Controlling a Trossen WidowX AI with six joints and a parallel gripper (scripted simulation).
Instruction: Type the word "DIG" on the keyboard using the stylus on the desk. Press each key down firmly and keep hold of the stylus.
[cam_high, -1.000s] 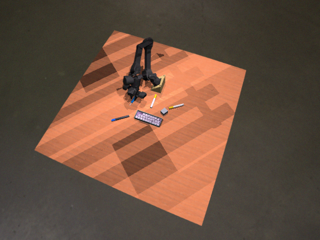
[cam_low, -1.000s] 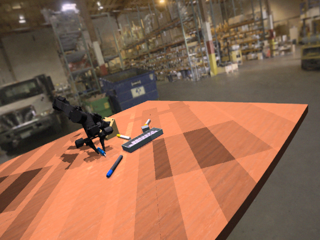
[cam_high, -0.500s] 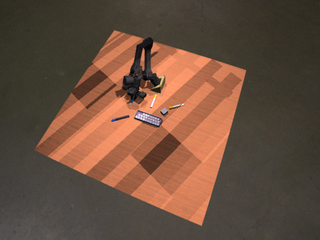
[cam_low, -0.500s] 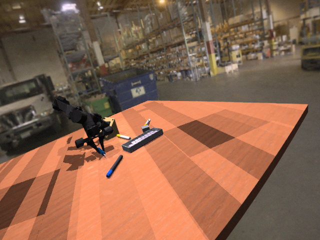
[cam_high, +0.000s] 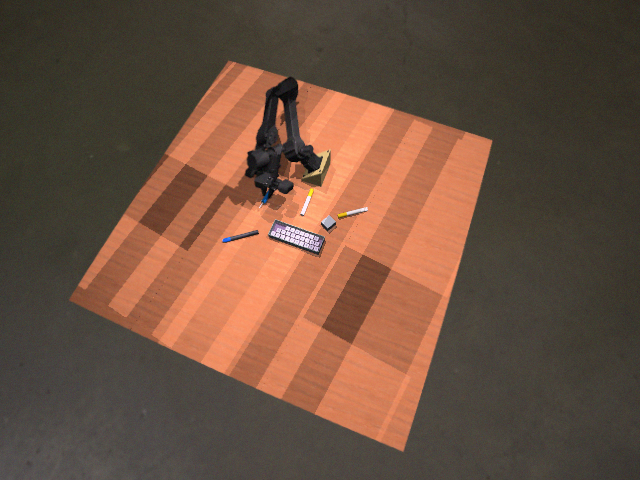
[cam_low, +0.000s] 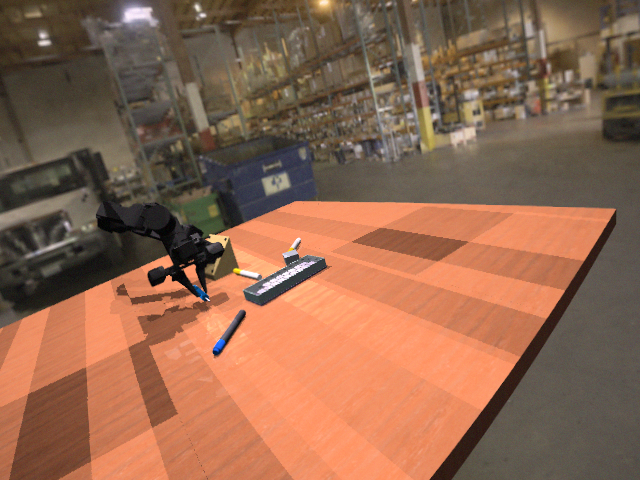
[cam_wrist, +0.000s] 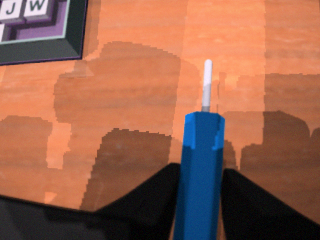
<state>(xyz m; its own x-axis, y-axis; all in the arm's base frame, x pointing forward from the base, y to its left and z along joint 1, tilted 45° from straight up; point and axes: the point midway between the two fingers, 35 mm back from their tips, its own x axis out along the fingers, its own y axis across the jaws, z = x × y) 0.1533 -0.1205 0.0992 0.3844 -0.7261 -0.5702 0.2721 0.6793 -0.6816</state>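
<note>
My gripper tip is now 13 cm short of the D key, 14 cm to the right of it and 2 cm above it. From my gripper tip the other things lie so: grey cube 5 cm ahead, 26 cm to the left, 2 cm below; then blue stylus 1 cm ahead; then black pen 19 cm ahead, 8 cm to the right, 2 cm below.
</note>
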